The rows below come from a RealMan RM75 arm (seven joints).
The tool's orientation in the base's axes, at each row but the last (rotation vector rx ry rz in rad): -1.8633, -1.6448, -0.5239; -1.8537, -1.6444, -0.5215; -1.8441, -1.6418, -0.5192; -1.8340, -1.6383, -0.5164; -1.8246, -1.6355, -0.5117; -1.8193, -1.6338, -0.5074
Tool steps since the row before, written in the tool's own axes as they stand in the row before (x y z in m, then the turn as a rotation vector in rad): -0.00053, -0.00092, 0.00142, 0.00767, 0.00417, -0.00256; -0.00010, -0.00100, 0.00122, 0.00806, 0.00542, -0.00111; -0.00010, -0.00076, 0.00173, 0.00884, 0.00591, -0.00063; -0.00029, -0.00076, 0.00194, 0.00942, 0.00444, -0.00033; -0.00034, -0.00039, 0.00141, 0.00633, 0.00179, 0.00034; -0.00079, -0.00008, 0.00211, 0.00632, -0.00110, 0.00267
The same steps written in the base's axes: -0.00112, 0.00059, -0.00124, 0.00554, 0.00382, 0.00612; -0.00112, 0.00079, -0.00080, 0.00669, 0.00500, 0.00508; -0.00094, 0.00111, -0.00120, 0.00724, 0.00588, 0.00514; -0.00101, 0.00112, -0.00147, 0.00585, 0.00657, 0.00558; -0.00061, 0.00071, -0.00117, 0.00269, 0.00483, 0.00357; -0.00047, 0.00085, -0.00204, -0.00043, 0.00649, 0.00245
